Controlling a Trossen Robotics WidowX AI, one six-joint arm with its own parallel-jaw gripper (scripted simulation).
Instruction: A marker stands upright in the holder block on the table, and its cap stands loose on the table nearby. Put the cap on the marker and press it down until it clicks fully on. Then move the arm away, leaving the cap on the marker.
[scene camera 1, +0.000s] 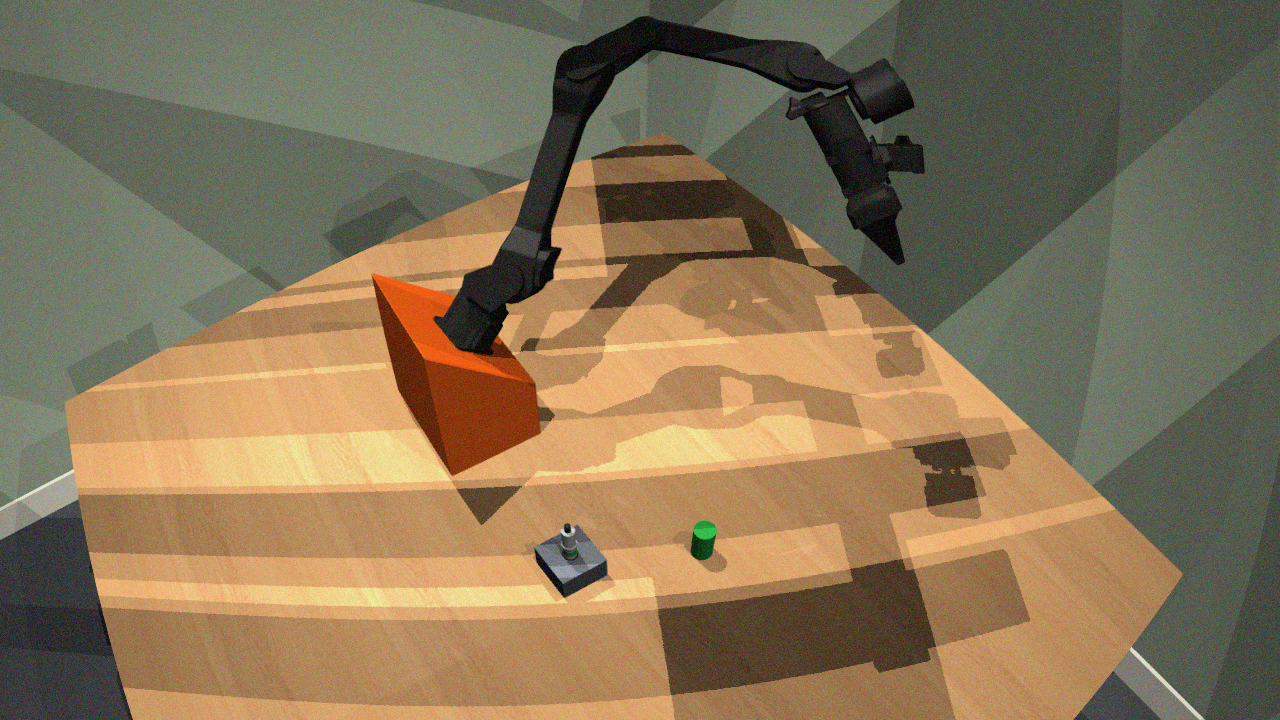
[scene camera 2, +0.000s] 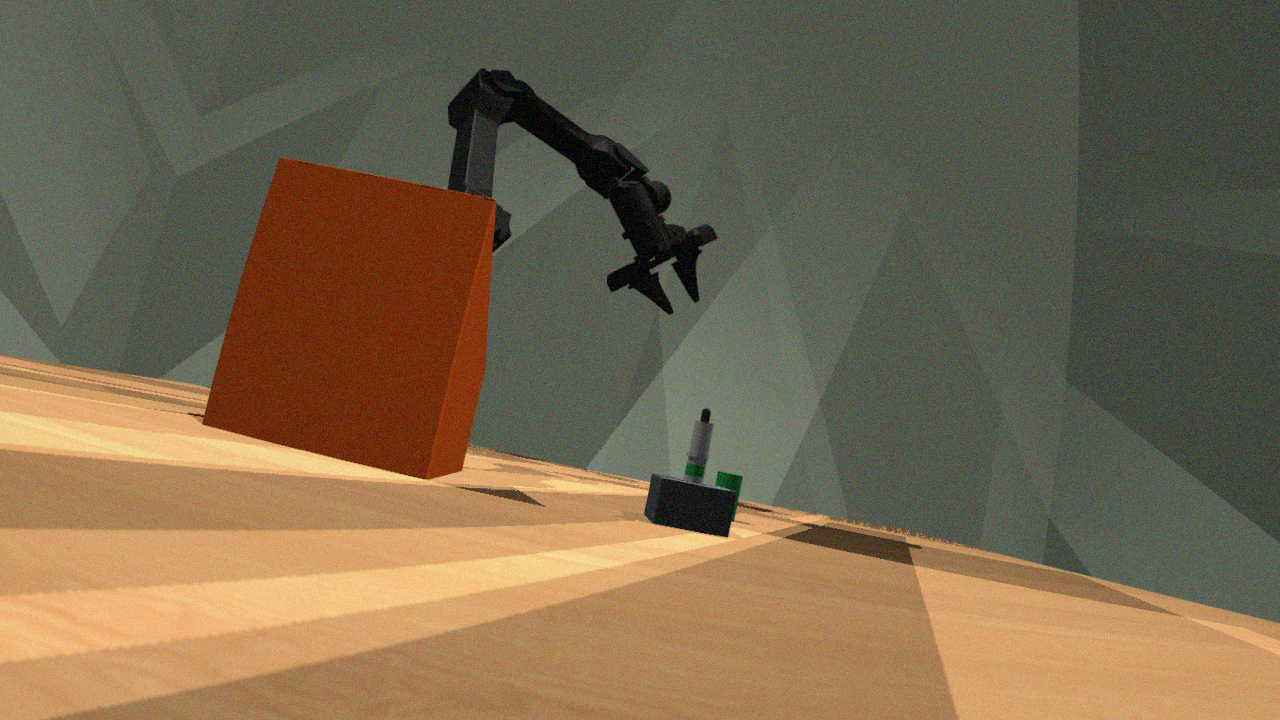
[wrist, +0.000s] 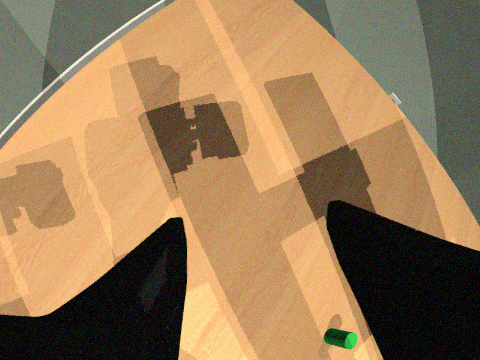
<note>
The pictures show: the gripper and a green cap.
The gripper is seen too in scene camera 2 and in the wrist view.
</note>
